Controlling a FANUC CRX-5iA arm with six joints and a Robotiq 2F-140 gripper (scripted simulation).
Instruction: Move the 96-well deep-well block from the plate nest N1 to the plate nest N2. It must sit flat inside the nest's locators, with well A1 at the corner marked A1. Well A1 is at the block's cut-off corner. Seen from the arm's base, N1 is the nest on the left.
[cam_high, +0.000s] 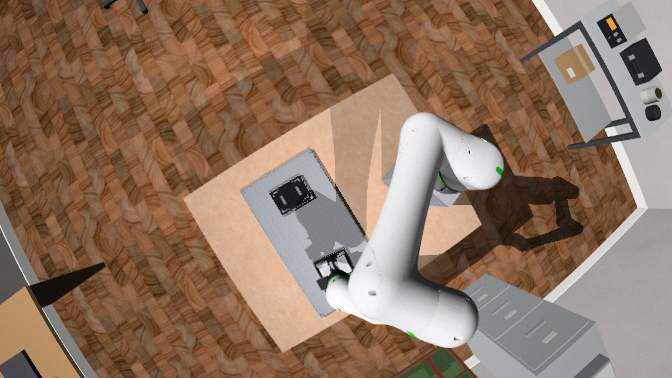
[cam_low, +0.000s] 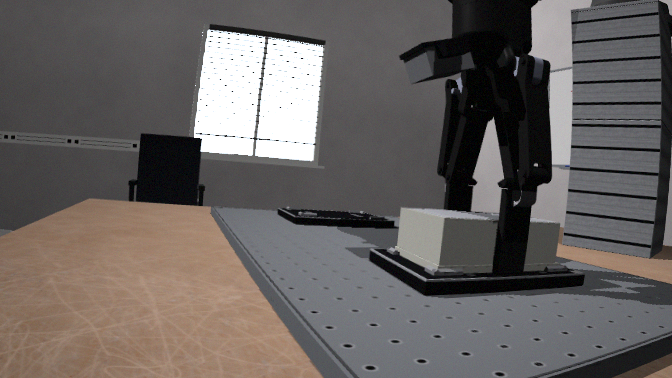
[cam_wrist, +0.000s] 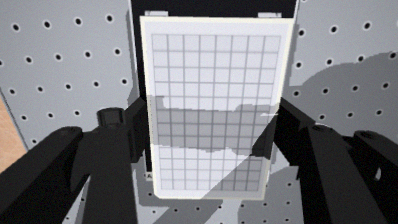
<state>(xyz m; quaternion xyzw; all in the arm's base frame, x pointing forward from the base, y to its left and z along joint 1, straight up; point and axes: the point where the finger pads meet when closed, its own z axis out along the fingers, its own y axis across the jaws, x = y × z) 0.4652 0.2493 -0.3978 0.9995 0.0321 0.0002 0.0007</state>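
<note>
Now: the black nest 30 mm below my hand. The rest, counted from my hand: 96-well deep-well block: 10 mm below.
</note>
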